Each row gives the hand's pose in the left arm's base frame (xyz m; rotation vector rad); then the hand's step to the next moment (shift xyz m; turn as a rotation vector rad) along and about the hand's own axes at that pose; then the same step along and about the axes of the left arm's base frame.
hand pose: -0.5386 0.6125 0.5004 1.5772 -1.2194 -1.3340
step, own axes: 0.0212 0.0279 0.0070 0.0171 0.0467 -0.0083
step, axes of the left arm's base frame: -0.0123 -0.0280 0.0185 -0.0012 -0.0302 0.0404
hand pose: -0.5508 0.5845 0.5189 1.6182 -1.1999 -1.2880
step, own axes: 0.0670 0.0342 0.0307 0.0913 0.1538 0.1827
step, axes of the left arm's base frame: -0.0333 -0.0739 0.0054 -0.2061 -0.1315 0.0748
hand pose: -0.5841 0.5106 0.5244 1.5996 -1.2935 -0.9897
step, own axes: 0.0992 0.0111 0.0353 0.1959 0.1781 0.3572
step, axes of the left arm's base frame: -0.0208 -0.1034 -0.0090 -0.3601 -0.2591 0.0301
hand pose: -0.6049 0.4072 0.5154 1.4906 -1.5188 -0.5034
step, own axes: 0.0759 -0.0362 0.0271 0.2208 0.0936 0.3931
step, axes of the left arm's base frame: 0.0100 -0.0858 -0.0184 -0.3382 -0.3088 -0.0481
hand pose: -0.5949 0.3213 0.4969 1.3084 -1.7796 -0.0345
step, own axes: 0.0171 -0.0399 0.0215 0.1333 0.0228 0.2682
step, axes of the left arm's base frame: 0.0150 -0.0406 -0.0218 -0.1994 -0.2153 -0.0641
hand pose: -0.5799 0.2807 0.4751 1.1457 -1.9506 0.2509
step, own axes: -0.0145 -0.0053 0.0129 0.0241 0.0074 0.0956
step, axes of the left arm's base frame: 0.0003 -0.0008 -0.0201 -0.0651 -0.0625 -0.0404
